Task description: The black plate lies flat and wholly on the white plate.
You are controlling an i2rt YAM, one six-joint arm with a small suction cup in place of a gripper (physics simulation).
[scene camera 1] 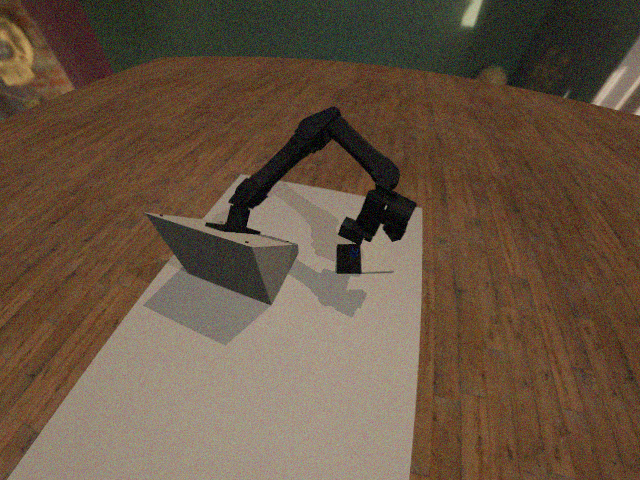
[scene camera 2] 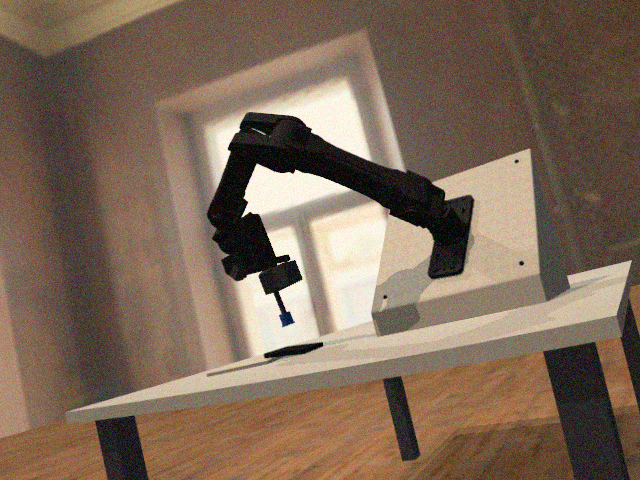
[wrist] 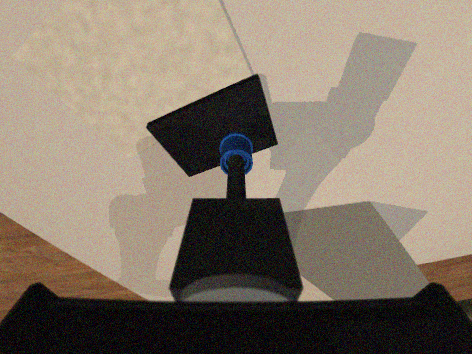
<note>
My suction cup (scene camera 2: 286, 318) carries nothing. The cup hangs 6 cm from the middle of a black plate (wrist: 191, 135), above it. I also see a white plate (scene camera 1: 375, 258).
The white plate also shows in the wrist view (wrist: 118, 72). My suction cup also shows in scene camera 1 (scene camera 1: 350, 229) and in the wrist view (wrist: 236, 141).
</note>
